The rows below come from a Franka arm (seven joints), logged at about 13 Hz.
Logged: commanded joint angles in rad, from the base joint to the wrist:
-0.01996 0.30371 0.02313 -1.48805 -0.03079 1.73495 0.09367
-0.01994 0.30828 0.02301 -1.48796 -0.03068 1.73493 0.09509
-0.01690 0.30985 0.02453 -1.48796 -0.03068 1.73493 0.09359
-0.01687 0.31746 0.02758 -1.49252 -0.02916 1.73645 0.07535
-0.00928 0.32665 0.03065 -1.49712 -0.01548 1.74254 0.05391
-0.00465 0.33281 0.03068 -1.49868 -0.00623 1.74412 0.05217
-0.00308 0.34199 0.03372 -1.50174 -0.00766 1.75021 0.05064
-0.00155 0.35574 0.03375 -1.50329 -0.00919 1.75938 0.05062
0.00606 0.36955 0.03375 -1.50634 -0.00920 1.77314 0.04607
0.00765 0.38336 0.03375 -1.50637 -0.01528 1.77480 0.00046
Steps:
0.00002 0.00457 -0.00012 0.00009 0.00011 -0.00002 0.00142
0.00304 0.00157 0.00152 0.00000 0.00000 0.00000 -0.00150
0.00003 0.00761 0.00305 -0.00456 0.00152 0.00152 -0.01824
0.00759 0.00919 0.00307 -0.00460 0.01368 0.00609 -0.02144
0.00463 0.00616 0.00003 -0.00156 0.00925 0.00158 -0.00174
0.00157 0.00918 0.00304 -0.00306 -0.00143 0.00609 -0.00153
0.00153 0.01375 0.00003 -0.00155 -0.00153 0.00917 -0.00002
0.00761 0.01381 0.00000 -0.00305 -0.00001 0.01376 -0.00455
0.00159 0.01381 0.00000 -0.00003 -0.00608 0.00166 -0.04561

